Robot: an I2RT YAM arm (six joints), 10 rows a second.
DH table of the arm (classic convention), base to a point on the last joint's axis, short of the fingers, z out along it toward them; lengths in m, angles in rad. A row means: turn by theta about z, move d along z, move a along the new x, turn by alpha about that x. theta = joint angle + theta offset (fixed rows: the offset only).
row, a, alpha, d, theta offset
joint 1, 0.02, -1.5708, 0.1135, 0
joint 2, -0.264, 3.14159, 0, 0
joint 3, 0.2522, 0, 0, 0.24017
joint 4, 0.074, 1.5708, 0, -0.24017
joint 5, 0, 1.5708, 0, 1.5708
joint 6, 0, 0, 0.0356, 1.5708
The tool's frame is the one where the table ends.
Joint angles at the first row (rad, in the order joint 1, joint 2, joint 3, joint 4, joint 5, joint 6):
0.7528 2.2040 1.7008 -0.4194 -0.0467 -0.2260
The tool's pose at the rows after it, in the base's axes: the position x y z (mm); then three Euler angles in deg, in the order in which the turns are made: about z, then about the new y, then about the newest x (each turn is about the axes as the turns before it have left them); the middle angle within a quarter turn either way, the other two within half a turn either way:
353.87 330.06 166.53 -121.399 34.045 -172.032
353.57 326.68 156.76 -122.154 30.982 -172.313
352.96 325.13 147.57 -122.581 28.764 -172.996
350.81 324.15 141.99 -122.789 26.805 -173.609
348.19 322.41 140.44 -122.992 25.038 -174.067
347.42 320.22 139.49 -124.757 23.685 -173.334
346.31 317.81 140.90 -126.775 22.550 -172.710
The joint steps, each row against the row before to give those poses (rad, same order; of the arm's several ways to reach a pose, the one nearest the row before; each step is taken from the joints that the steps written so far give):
-0.0034 0.0107 0.0000 -0.0294 0.0305 0.0003
-0.0038 0.0164 0.0000 -0.0363 0.0122 0.0001
-0.0015 0.0171 0.0000 -0.0228 0.0000 0.0000
0.0015 0.0092 0.0000 -0.0264 -0.0004 0.0003
0.0011 0.0000 0.0000 -0.0316 0.0012 0.0008
0.0000 0.0000 0.0000 -0.0206 0.0305 0.0256
0.0000 -0.0050 0.0008 -0.0244 0.0286 0.0305

